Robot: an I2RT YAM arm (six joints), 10 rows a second.
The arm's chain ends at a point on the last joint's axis. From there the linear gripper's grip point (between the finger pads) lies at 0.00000 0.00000 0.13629 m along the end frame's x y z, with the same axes.
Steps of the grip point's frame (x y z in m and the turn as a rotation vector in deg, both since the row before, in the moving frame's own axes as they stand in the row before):
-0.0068 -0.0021 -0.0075 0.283 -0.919 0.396
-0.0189 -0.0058 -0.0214 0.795 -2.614 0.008
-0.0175 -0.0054 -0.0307 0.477 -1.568 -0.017
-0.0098 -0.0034 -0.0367 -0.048 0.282 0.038
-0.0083 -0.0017 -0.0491 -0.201 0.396 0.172
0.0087 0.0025 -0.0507 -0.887 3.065 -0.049
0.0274 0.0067 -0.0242 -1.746 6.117 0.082
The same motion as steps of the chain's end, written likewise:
-0.0046 -0.0014 -0.0075 0.283 -0.919 0.396
-0.0127 -0.0039 -0.0212 0.795 -2.614 0.008
-0.0138 -0.0043 -0.0306 0.477 -1.568 -0.017
-0.0105 -0.0035 -0.0367 -0.048 0.282 0.038
-0.0092 -0.0022 -0.0491 -0.201 0.396 0.172
0.0014 0.0004 -0.0505 -0.887 3.065 -0.049
0.0129 0.0025 -0.0234 -1.746 6.117 0.082

